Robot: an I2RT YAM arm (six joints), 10 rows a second.
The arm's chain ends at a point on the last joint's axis. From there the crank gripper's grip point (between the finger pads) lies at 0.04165 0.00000 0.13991 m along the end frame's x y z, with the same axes.
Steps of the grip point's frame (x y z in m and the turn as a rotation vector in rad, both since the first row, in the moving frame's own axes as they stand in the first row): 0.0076, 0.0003, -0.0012, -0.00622, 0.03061, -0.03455; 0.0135, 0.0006, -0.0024, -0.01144, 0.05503, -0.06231; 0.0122, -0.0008, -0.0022, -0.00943, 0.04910, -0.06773; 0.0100, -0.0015, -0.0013, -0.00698, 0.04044, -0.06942; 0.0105, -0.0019, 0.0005, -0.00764, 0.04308, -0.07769
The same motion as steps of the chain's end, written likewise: 0.0033, 0.0009, 0.0001, -0.00622, 0.03061, -0.03455; 0.0059, 0.0018, 0.0001, -0.01144, 0.05503, -0.06231; 0.0054, 0.0009, 0.0000, -0.00943, 0.04910, -0.06773; 0.0044, 0.0006, 0.0005, -0.00698, 0.04044, -0.06942; 0.0046, 0.0005, 0.0024, -0.00764, 0.04308, -0.07769
